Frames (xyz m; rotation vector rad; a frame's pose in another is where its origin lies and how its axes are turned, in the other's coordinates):
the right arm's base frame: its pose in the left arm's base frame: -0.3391 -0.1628 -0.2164 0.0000 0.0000 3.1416
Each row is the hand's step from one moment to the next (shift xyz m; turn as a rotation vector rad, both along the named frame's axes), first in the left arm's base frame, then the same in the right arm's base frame.
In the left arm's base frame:
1: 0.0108 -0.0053 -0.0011 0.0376 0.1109 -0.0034
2: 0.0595 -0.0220 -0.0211 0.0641 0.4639 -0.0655
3: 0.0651 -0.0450 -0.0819 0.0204 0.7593 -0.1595
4: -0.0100 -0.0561 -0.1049 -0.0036 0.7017 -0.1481
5: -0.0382 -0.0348 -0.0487 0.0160 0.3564 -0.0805
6: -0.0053 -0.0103 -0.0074 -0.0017 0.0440 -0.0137
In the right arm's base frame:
1: -0.0108 0.0053 -0.0011 -0.0376 -0.1109 -0.0034
2: -0.0595 0.0220 -0.0211 -0.0641 -0.4639 -0.0655
3: -0.0651 0.0450 -0.0819 -0.0204 -0.7593 -0.1595
4: 0.0100 0.0561 -0.1049 0.0036 -0.7017 -0.1481
5: 0.0382 0.0348 -0.0487 -0.0160 -0.3564 -0.0805
6: 0.0053 0.0103 -0.0074 0.0017 -0.0440 -0.0137

